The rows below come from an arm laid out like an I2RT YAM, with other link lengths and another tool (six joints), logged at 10 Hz.
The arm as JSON. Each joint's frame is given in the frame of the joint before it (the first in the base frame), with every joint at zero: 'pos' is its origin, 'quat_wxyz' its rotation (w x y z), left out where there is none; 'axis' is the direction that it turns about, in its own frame. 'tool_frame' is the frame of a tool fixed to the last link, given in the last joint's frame.
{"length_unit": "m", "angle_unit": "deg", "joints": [
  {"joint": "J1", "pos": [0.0, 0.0, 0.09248], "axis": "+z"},
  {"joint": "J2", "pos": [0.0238, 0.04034, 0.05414], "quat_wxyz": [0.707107, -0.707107, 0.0, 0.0], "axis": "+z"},
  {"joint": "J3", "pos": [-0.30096, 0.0, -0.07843], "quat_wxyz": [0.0, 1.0, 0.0, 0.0], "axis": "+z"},
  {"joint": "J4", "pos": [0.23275, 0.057, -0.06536], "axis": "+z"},
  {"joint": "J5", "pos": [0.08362, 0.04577, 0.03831], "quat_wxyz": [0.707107, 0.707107, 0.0, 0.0], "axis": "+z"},
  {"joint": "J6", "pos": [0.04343, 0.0, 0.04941], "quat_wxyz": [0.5, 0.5, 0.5, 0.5], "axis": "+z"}
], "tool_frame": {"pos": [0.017, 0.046, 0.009], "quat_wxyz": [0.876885, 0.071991, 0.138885, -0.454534]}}
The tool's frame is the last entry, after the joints.
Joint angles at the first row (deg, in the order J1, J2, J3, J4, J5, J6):
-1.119 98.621 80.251 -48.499 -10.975 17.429
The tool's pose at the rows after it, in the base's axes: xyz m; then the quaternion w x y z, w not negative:
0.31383, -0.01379, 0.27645, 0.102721, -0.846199, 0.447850, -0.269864
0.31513, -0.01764, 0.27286, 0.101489, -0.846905, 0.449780, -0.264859
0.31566, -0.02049, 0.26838, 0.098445, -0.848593, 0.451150, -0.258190
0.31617, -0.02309, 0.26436, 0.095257, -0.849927, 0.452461, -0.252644
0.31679, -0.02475, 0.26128, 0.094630, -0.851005, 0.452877, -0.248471
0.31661, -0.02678, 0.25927, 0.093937, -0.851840, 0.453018, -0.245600
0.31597, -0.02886, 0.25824, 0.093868, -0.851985, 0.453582, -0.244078
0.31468, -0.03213, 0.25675, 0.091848, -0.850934, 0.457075, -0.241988
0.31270, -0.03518, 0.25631, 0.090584, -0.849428, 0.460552, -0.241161
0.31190, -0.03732, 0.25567, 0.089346, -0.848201, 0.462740, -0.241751
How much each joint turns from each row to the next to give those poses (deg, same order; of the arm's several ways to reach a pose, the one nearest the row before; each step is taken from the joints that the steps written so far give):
-0.786 0.622 -0.001 0.018 -0.526 -0.443
-0.681 0.676 -0.033 0.016 -0.361 -0.457
-0.482 0.679 -0.236 -0.040 -0.179 -0.391
-0.426 0.617 -0.201 -0.010 -0.077 -0.337
-0.288 0.478 -0.150 0.087 -0.230 -0.275
-0.343 0.248 -0.174 0.000 -0.176 -0.354
-0.368 0.050 -0.186 0.002 -0.179 -0.299
-0.592 0.028 -0.330 0.005 -0.047 -0.160
-0.577 -0.216 -0.382 -0.006 -0.059 -0.123
-0.381 -0.083 -0.255 0.165 0.054 -0.086

